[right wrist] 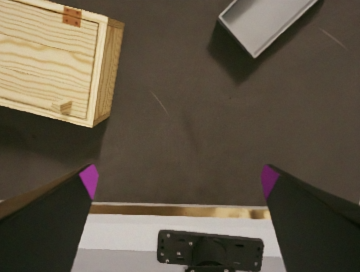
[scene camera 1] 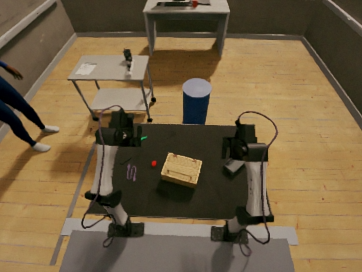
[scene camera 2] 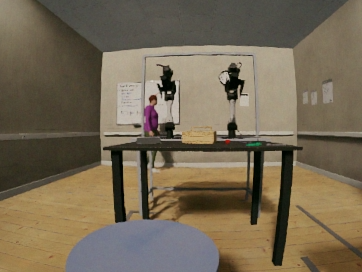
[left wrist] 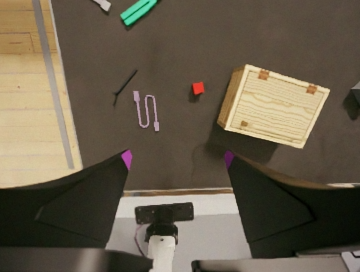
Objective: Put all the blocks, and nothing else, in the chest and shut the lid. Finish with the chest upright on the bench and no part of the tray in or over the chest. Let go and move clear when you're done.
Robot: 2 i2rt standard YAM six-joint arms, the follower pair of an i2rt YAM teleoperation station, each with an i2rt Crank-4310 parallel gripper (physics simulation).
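Pixels of known places: left gripper, fingertip midpoint: [scene camera 1: 132, 145] [scene camera 2: 234, 96] [left wrist: 178, 152]; right gripper, fingertip midpoint: [right wrist: 179, 168] [scene camera 1: 231, 157] [scene camera 2: 167, 97]; left arm's base at its link origin: [scene camera 1: 126, 229] [scene camera 2: 231, 138] [left wrist: 164, 212]; right arm's base at its link origin: [right wrist: 209, 248] [scene camera 1: 229, 235] [scene camera 2: 170, 138].
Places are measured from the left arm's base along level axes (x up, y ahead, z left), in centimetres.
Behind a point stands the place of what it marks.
A pale wooden chest [scene camera 1: 181, 169] {x 6.5, y 32.7, z -31.3 cm} [scene camera 2: 199, 136] {x 3.1, y 42.0, z -32.5 cm} [left wrist: 277, 107] {x 6.5, y 34.7, z -31.6 cm} [right wrist: 40, 60] {x 6.5, y 33.3, z -34.1 cm} stands upright on the bench with its lid shut; its inside is hidden. A small red block [scene camera 1: 154, 163] {x 0.7, y 40.1, z -13.3 cm} [scene camera 2: 228, 141] {x -0.5, y 41.6, z -12.3 cm} [left wrist: 198, 88] {x 0.7, y 40.4, z -12.9 cm} lies on the bench to the left of the chest in scene camera 1. A grey open tray [scene camera 1: 233, 166] {x -1.5, y 37.6, z -66.7 cm} [scene camera 2: 149, 140] {x 0.5, y 43.4, z -66.6 cm} [right wrist: 265, 25] {x -1.5, y 35.9, z -66.8 cm} lies to the right of the chest there, apart from it. My left gripper [scene camera 1: 118, 136] [left wrist: 178, 152] {x 31.8, y 35.3, z -6.0 cm} is open and empty, high above the bench. My right gripper [scene camera 1: 245, 145] [right wrist: 179, 168] {x 32.3, y 26.9, z -55.6 cm} is open and empty, also high above the bench.
A green tool [scene camera 1: 143, 138] {x -1.1, y 62.0, z -3.4 cm} [scene camera 2: 254, 144] {x -1.2, y 62.1, z -0.6 cm} [left wrist: 139, 11] {x -0.7, y 59.4, z 0.8 cm}, a lilac cable [scene camera 1: 131, 172] {x -1.1, y 34.7, z 2.0 cm} [left wrist: 140, 116] {x -1.2, y 33.6, z 4.3 cm}, a thin black tool [scene camera 1: 126, 161] {x -1.3, y 43.1, z 6.6 cm} [left wrist: 126, 86] {x -1.3, y 42.7, z 7.0 cm} and part of a light grey tool [left wrist: 104, 5] {x -1.0, y 61.2, z 9.1 cm} lie on the bench [scene camera 1: 165, 202] {x -1.7, y 15.0, z -21.1 cm}. A blue bin [scene camera 1: 195, 107] stands beyond its far edge.
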